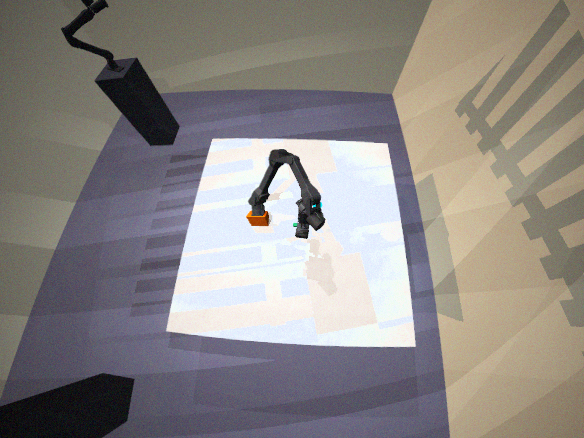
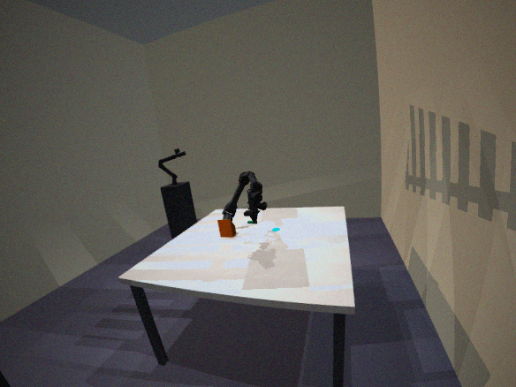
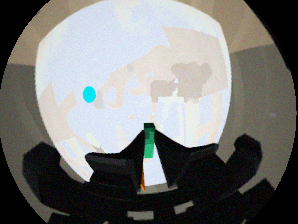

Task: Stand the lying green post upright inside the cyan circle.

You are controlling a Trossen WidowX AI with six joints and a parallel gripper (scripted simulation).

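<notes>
Right now the cyan circle is 190 mm to the left of my gripper tip, 140 mm below it and 90 mm ahead of it. Also, from my gripper tip: small green post (20 mm behind).
</notes>
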